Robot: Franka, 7 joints.
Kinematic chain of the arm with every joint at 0, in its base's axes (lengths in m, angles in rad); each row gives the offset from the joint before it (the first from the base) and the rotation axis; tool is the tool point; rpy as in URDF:
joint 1: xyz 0 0 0.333 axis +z
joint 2: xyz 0 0 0 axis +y
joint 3: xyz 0 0 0.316 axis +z
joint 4: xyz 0.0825 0 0 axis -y
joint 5: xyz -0.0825 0 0.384 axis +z
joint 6: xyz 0 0 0 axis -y
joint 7: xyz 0.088 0 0 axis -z
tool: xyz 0 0 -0.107 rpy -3.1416 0 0
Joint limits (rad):
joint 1: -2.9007..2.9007
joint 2: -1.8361..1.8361
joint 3: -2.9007..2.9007
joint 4: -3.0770..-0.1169
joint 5: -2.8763..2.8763
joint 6: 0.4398..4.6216
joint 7: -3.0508..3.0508
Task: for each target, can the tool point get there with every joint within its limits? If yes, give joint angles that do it. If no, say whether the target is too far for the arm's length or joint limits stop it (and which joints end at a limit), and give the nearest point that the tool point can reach.
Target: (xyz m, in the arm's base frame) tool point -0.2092 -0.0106 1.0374
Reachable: yes | joints 1.6339 -0.7944 0.4468 -1.6213 0.2449 3.4996 0.5475
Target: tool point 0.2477 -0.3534 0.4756
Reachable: yes | joints -2.2003 -1.1189 1.1564 -2.5241 1.8543 2.5204 2.2921
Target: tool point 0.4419 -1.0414 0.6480
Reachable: no: too far | nearest point 0.3228 -0.7608 0.5631 | short by 0.316 m
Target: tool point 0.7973 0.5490 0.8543
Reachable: no: too far | nearest point 0.6221 0.4284 0.7398 | short by 0.242 m
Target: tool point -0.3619 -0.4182 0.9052
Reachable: yes | joints 2.0047 -0.4869 1.3185 -1.1314 -1.4765 2.9121 -0.6130
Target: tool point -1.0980 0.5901 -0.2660
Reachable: no: too far | nearest point -0.6811 0.3661 -0.0386 | short by 0.525 m
